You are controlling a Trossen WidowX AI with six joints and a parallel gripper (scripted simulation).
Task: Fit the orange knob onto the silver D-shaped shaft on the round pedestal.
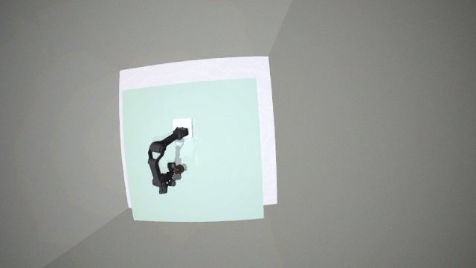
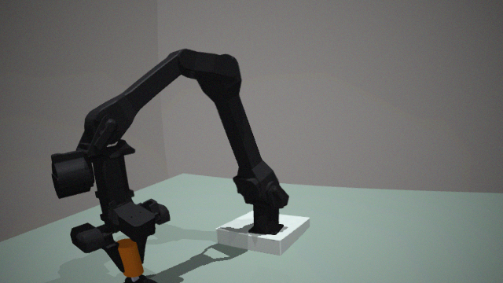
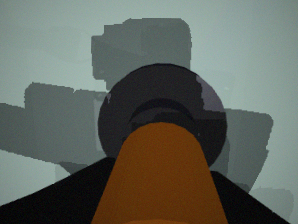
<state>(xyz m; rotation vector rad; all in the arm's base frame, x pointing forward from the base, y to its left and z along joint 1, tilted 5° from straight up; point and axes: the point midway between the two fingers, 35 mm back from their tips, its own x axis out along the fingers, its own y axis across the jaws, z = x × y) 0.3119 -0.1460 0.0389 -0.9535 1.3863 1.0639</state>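
Now: the dark round pedestal 4 cm below my gripper tip. Also, from my gripper tip: orange knob 3 cm above.
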